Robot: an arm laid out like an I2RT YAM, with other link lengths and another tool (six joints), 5 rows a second.
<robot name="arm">
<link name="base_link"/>
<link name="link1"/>
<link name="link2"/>
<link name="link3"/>
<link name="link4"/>
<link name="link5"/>
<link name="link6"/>
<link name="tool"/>
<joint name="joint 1" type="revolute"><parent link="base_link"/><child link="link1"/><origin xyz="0 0 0.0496" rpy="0 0 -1.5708"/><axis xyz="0 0 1"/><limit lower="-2.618" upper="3.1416"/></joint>
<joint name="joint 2" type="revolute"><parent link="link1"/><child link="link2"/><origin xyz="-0.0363 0.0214 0.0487" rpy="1.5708 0 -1.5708"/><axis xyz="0 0 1"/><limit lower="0" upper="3.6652"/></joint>
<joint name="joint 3" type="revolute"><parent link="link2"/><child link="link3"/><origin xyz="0.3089 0 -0.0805" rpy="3.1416 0 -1.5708"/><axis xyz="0 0 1"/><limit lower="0" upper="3.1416"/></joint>
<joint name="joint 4" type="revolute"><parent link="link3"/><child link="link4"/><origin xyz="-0.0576 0.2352 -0.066" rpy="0 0 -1.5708"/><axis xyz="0 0 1"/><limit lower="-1.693" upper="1.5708"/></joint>
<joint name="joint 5" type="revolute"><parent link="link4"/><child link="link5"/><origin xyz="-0.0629 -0.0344 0.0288" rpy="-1.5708 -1.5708 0"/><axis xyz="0 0 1"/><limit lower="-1.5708" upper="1.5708"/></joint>
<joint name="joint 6" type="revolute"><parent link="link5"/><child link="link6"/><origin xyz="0 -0.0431 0.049" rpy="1.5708 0 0"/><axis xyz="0 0 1"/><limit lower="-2.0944" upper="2.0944"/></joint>
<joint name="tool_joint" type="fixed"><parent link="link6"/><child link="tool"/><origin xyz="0.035 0.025 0.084" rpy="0.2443 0 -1.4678"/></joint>
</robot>
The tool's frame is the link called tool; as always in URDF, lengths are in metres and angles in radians.
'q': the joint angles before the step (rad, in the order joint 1, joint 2, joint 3, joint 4, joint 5, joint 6). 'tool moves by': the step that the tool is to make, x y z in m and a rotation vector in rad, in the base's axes. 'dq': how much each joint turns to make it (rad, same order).
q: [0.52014, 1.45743, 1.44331, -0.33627, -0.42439, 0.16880]
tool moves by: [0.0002, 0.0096, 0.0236, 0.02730, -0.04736, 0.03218]
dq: [0.01663, 0.01259, 0.07327, -0.00843, -0.01465, -0.00577]
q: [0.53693, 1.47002, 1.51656, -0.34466, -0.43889, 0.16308]
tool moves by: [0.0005, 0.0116, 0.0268, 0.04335, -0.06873, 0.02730]
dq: [0.02291, 0.01163, 0.06533, 0.02755, -0.00456, 0.00000]
